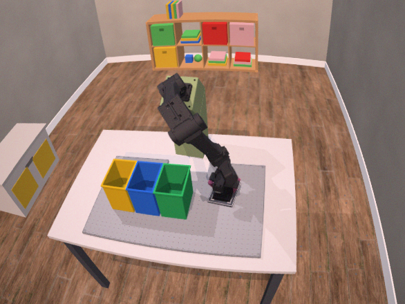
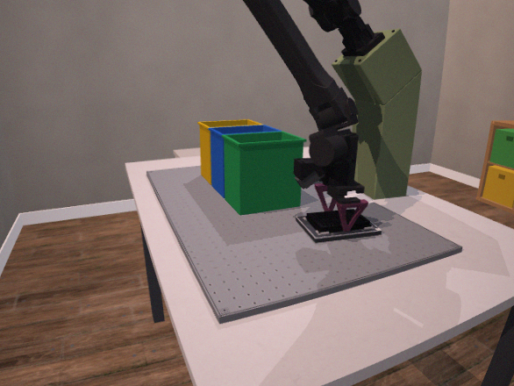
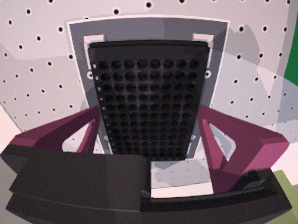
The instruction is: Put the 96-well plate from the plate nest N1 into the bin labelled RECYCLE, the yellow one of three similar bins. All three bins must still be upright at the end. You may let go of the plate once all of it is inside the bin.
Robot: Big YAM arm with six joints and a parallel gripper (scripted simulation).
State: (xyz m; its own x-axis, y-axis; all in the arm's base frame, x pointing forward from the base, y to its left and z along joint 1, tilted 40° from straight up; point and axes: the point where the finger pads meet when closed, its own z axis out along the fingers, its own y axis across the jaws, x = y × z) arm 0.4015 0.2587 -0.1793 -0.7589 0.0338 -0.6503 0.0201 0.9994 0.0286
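The black 96-well plate is right at my hand. Round my hand: plate nest N1: 20 mm below; blue bin: 330 mm to the right, 140 mm ahead, 70 mm above; green bin: 200 mm to the right, 120 mm ahead, 70 mm above.
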